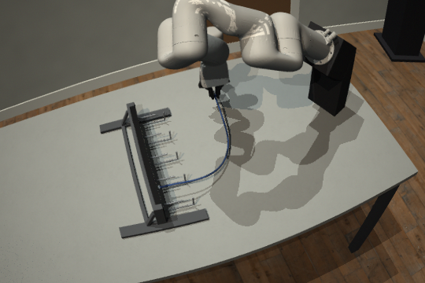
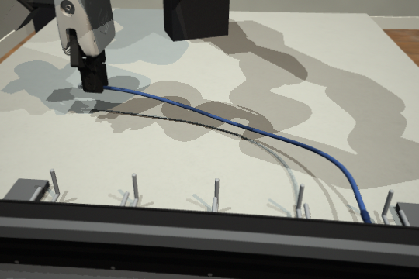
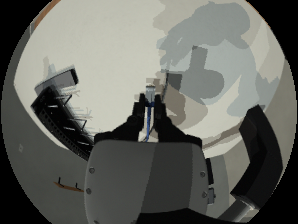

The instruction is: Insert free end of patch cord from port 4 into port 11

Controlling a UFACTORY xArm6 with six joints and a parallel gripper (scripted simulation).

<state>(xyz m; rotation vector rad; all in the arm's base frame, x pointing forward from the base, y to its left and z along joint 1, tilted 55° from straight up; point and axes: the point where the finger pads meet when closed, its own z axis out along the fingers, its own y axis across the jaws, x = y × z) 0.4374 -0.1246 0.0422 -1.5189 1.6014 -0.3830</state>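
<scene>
My hand is 20 mm to the left of the plug and 10 mm above it.
</scene>
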